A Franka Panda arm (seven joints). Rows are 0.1 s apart.
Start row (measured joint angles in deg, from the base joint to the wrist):
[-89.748, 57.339, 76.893, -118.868, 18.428, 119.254, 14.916]
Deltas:
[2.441, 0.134, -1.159, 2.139, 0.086, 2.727, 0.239]
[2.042, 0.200, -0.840, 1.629, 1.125, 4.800, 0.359]
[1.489, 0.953, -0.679, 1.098, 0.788, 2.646, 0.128]
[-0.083, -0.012, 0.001, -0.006, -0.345, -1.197, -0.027]
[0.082, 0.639, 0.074, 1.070, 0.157, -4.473, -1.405]
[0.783, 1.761, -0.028, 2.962, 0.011, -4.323, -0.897]
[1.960, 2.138, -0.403, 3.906, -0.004, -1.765, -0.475]
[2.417, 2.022, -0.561, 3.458, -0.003, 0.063, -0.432]
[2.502, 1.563, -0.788, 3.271, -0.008, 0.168, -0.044]
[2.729, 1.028, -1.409, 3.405, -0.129, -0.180, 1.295]
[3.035, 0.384, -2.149, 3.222, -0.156, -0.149, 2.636]
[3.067, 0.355, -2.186, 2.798, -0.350, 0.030, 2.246]
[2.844, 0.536, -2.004, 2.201, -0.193, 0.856, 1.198]
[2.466, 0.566, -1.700, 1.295, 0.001, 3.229, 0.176]
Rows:
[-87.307, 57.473, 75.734, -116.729, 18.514, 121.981, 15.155]
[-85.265, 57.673, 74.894, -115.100, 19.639, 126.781, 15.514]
[-83.776, 58.626, 74.215, -114.002, 20.427, 129.427, 15.642]
[-83.859, 58.614, 74.216, -114.008, 20.082, 128.230, 15.615]
[-83.777, 59.253, 74.290, -112.938, 20.239, 123.757, 14.210]
[-82.994, 61.014, 74.262, -109.976, 20.250, 119.434, 13.313]
[-81.034, 63.152, 73.859, -106.070, 20.246, 117.669, 12.838]
[-78.617, 65.174, 73.298, -102.612, 20.243, 117.732, 12.406]
[-76.115, 66.737, 72.510, -99.341, 20.235, 117.900, 12.362]
[-73.386, 67.765, 71.101, -95.936, 20.106, 117.720, 13.657]
[-70.351, 68.149, 68.952, -92.714, 19.950, 117.571, 16.293]
[-67.284, 68.504, 66.766, -89.916, 19.600, 117.601, 18.539]
[-64.440, 69.040, 64.762, -87.715, 19.407, 118.457, 19.737]
[-61.974, 69.606, 63.062, -86.420, 19.408, 121.686, 19.913]

